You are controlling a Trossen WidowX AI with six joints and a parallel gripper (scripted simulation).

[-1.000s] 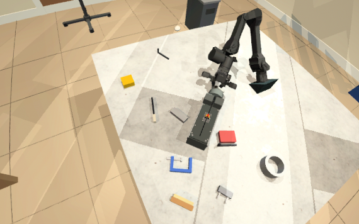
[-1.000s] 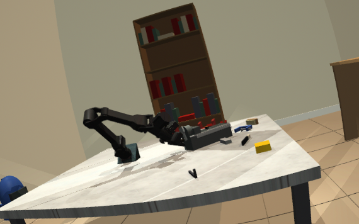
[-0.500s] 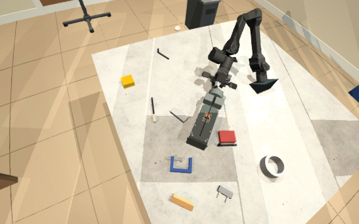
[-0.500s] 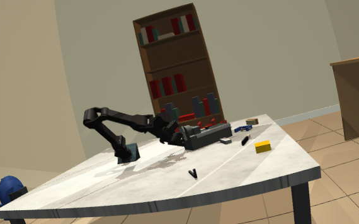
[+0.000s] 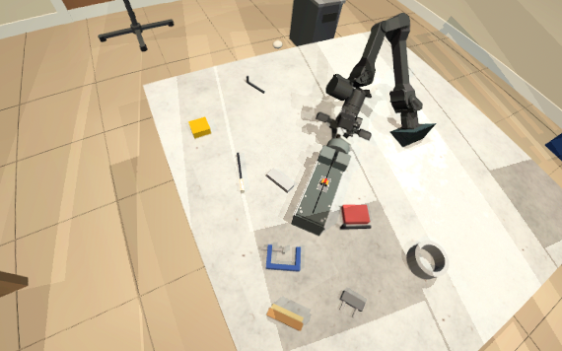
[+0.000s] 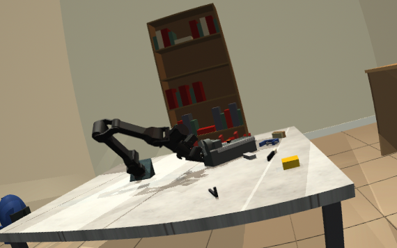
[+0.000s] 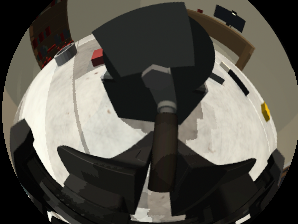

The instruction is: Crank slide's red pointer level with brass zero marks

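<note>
My gripper tip is now 30 mm below the crank handle, 20 mm past it and 10 mm to the left of it. Also, from my gripper tip: grey block: 210 mm ahead, 20 mm below; red pointer: 130 mm ahead, 100 mm to the left, 50 mm above; red block: 210 mm to the left, 80 mm ahead, 20 mm below.
</note>
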